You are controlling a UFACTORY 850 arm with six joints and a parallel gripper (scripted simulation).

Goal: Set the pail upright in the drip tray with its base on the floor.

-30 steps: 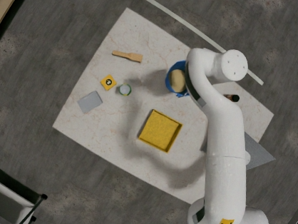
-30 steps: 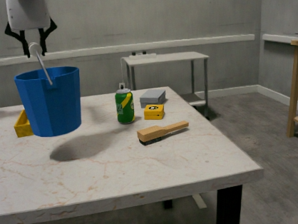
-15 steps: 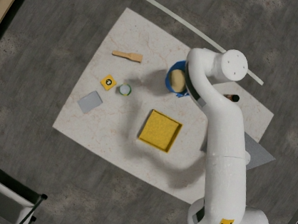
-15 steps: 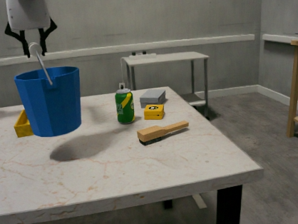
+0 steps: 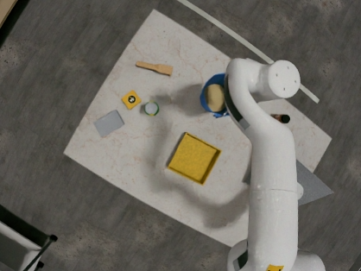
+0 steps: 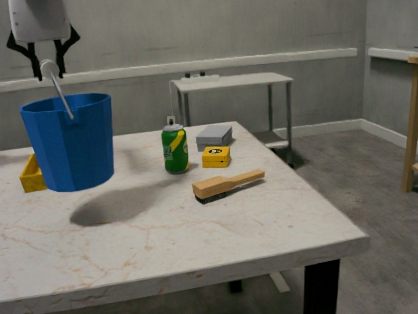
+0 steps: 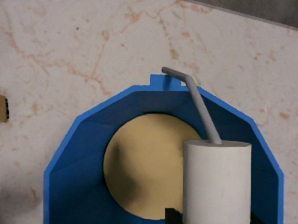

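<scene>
Now: the blue pail 9 cm below my hand and 1 cm ahead of it. Also, from my hand: yellow drip tray (30 cm below, 29 cm to the left, 10 cm behind); then white grip (3 cm below, 1 cm ahead); then green can (26 cm below, 22 cm to the left, 22 cm ahead).
</scene>
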